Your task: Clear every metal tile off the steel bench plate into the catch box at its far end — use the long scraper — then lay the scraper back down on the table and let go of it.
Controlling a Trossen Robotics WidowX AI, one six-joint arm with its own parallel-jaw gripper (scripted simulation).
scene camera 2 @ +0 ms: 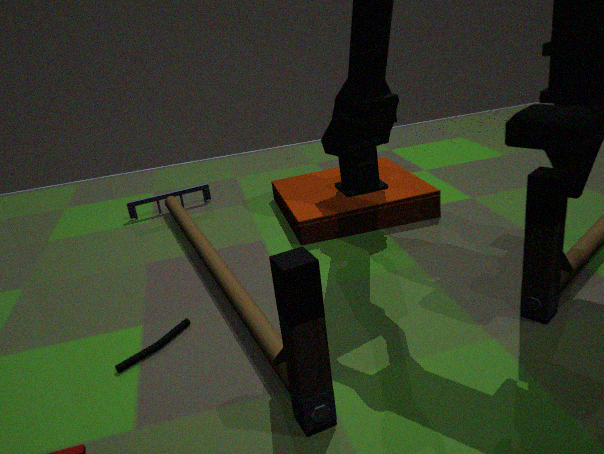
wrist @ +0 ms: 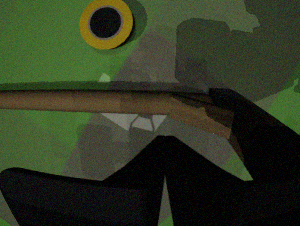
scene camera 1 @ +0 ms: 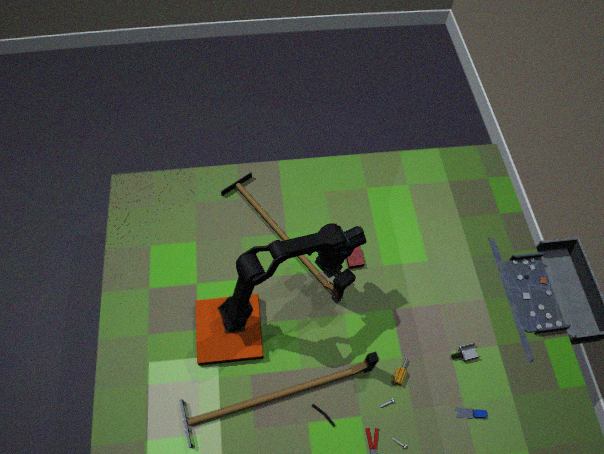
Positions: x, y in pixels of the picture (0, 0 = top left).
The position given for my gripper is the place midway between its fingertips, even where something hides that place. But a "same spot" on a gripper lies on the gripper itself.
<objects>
My gripper shows in scene camera 2, in the wrist view [164, 143] and in scene camera 1. The same spot on my gripper: [scene camera 1: 343, 279] is [scene camera 2: 540, 109].
</objects>
